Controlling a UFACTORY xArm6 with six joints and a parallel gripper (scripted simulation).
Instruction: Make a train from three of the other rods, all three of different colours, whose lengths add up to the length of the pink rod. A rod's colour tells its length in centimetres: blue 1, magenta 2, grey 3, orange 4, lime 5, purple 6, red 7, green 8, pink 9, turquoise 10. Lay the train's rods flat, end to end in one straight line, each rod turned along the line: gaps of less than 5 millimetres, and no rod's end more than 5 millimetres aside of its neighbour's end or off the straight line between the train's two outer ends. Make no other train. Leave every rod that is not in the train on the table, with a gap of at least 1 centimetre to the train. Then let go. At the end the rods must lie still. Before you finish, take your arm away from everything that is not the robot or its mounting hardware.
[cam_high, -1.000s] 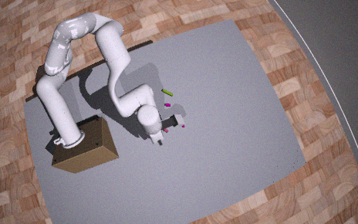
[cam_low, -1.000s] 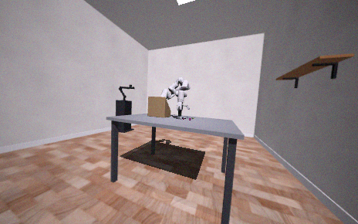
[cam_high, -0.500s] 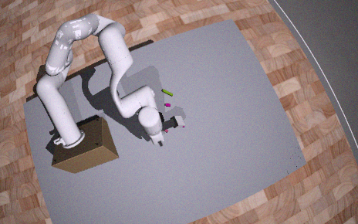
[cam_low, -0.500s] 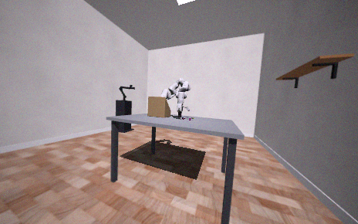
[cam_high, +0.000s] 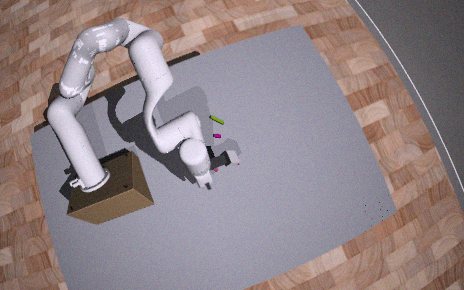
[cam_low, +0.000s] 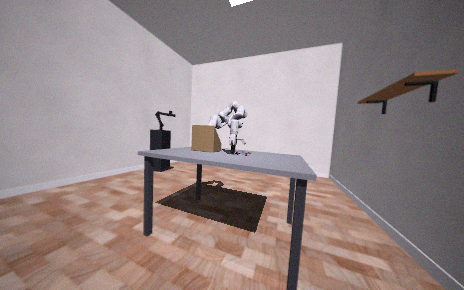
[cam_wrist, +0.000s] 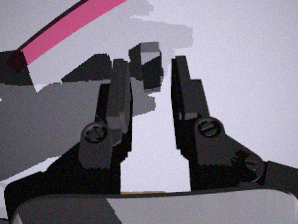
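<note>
My hand is 3 cm above the grey rod. From my hand the other things lie so: lime rod (16 cm to the left, 14 cm ahead, 3 cm below); then pink rod (4 cm to the left, 3 cm below, 3 cm ahead).
</note>
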